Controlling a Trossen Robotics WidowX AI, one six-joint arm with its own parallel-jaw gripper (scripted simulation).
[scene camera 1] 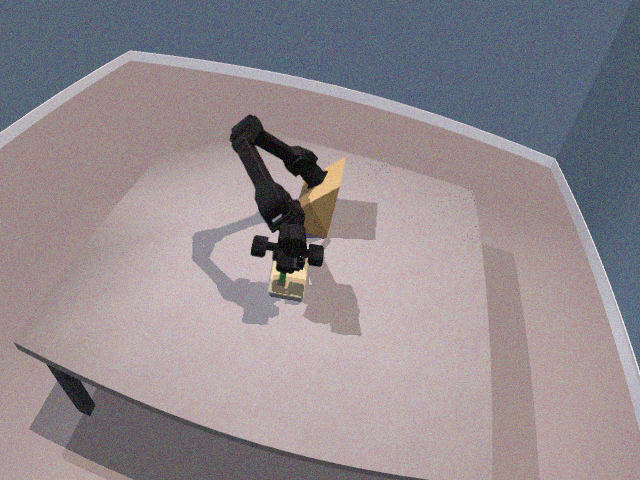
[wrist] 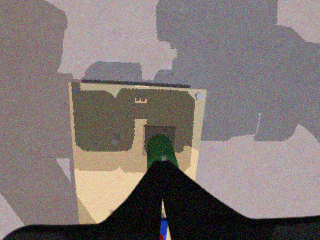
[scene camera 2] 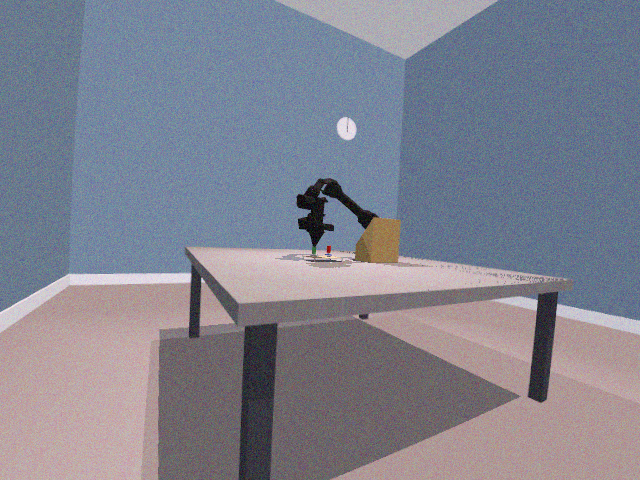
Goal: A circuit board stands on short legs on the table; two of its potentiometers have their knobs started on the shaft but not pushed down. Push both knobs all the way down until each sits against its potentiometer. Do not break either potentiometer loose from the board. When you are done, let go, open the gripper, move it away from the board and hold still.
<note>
In view: my gripper (scene camera 1: 283, 272).
My gripper also shows in the wrist view (wrist: 161, 167).
</note>
